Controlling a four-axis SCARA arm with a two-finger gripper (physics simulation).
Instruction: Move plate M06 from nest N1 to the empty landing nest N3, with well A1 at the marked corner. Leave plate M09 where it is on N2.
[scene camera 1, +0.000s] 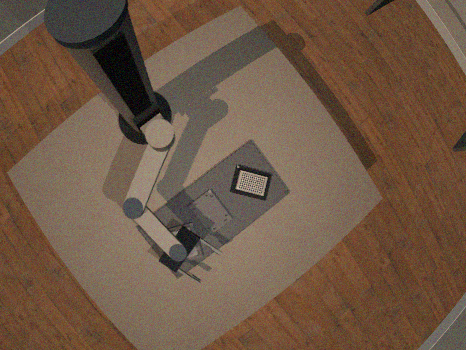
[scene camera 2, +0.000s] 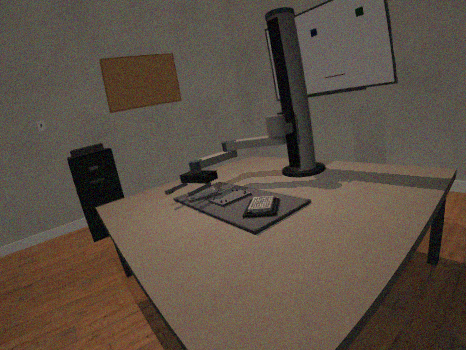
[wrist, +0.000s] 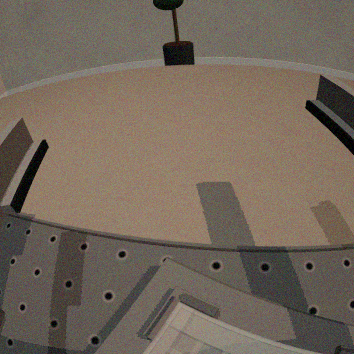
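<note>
A clear plate (scene camera 1: 194, 249) (wrist: 200, 332) sits in a grey nest at the board's left end, partly hidden by the arm in scene camera 1; its far corner shows at the bottom of the wrist view, inside raised corner stops. My gripper (scene camera 1: 210, 266) (scene camera 2: 178, 194) (wrist: 179, 99) is open and empty, a little above that end, its fingertips reaching past the plate. The middle nest (scene camera 1: 212, 207) (scene camera 2: 230, 196) holds no plate. A pale-topped plate (scene camera 1: 252, 183) (scene camera 2: 261, 203) sits in a black surround at the other end. I cannot read plate or nest labels or find well A1.
The grey perforated board (scene camera 1: 240, 156) (scene camera 2: 295, 202) (wrist: 131, 280) lies on the beige table (scene camera 1: 310, 200) (scene camera 2: 300, 260) (wrist: 165, 165). The arm's column (scene camera 1: 122, 75) (scene camera 2: 300, 100) stands at the back of the table. Arm shadows cross the board and table.
</note>
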